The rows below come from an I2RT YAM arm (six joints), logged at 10 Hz.
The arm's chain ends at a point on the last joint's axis. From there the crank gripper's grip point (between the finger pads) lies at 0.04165 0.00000 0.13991 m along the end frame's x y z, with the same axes.
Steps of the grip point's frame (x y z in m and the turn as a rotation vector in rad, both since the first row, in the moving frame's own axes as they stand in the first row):
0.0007 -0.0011 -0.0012 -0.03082 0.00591 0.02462
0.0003 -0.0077 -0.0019 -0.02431 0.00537 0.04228
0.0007 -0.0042 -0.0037 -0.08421 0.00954 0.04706
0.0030 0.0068 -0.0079 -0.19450 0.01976 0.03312
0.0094 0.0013 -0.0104 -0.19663 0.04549 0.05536
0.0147 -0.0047 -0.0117 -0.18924 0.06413 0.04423
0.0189 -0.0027 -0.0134 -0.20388 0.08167 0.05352
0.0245 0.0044 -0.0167 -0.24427 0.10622 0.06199
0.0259 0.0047 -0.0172 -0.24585 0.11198 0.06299
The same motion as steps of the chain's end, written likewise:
-0.0001 -0.0064 -0.0009 -0.03082 0.00591 0.02462
-0.0003 -0.0129 -0.0016 -0.02431 0.00537 0.04228
-0.0003 -0.0179 -0.0027 -0.08421 0.00954 0.04706
0.0007 -0.0216 -0.0043 -0.19450 0.01976 0.03312
0.0039 -0.0283 -0.0055 -0.19663 0.04549 0.05536
0.0065 -0.0328 -0.0061 -0.18924 0.06413 0.04423
0.0085 -0.0332 -0.0064 -0.20388 0.08167 0.05352
0.0112 -0.0318 -0.0071 -0.24427 0.10622 0.06199
0.0119 -0.0318 -0.0072 -0.24585 0.11198 0.06299

